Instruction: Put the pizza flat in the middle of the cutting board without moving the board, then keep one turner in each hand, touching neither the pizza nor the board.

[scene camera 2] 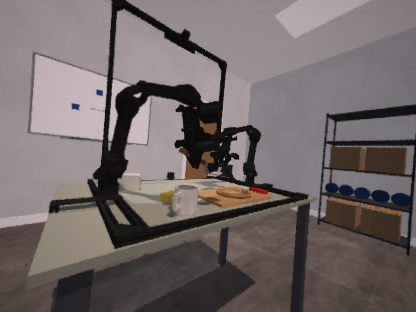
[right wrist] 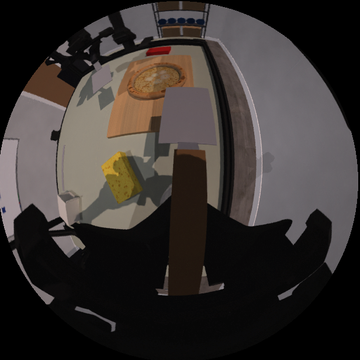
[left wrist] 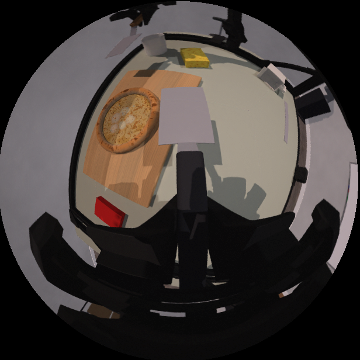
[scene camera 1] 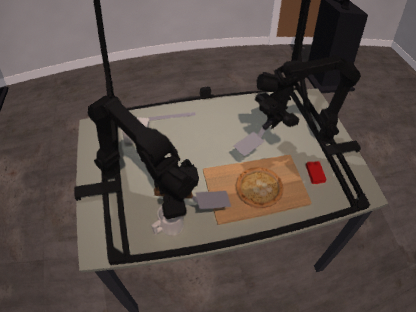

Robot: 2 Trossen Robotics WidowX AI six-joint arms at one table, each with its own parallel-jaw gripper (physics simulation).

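The pizza (scene camera 1: 259,187) (scene camera 2: 233,192) (left wrist: 127,121) (right wrist: 156,81) lies flat near the middle of the wooden cutting board (scene camera 1: 225,177) (left wrist: 117,175) (right wrist: 135,117). My left gripper (scene camera 1: 270,121) (left wrist: 189,197) is shut on the dark handle of one turner (scene camera 1: 248,144) (left wrist: 186,116) (right wrist: 101,77). Its blade is raised behind the board, apart from it in scene camera 1. My right gripper (scene camera 1: 179,196) (right wrist: 183,200) is shut on the brown handle of the other turner (scene camera 1: 213,200) (right wrist: 188,116) (left wrist: 122,46). Its blade overlaps the board's left edge in scene camera 1; its shadow falls apart from it. The blade is clear of the pizza.
A white mug (scene camera 1: 171,223) (scene camera 2: 186,200) (left wrist: 155,45) stands below my right gripper, near the front edge. A yellow sponge (scene camera 2: 167,196) (left wrist: 195,57) (right wrist: 121,177) lies left of the board. A red block (scene camera 1: 316,172) (left wrist: 109,212) lies right of it. A white container (scene camera 2: 132,181) (left wrist: 273,77) stands at the back left.
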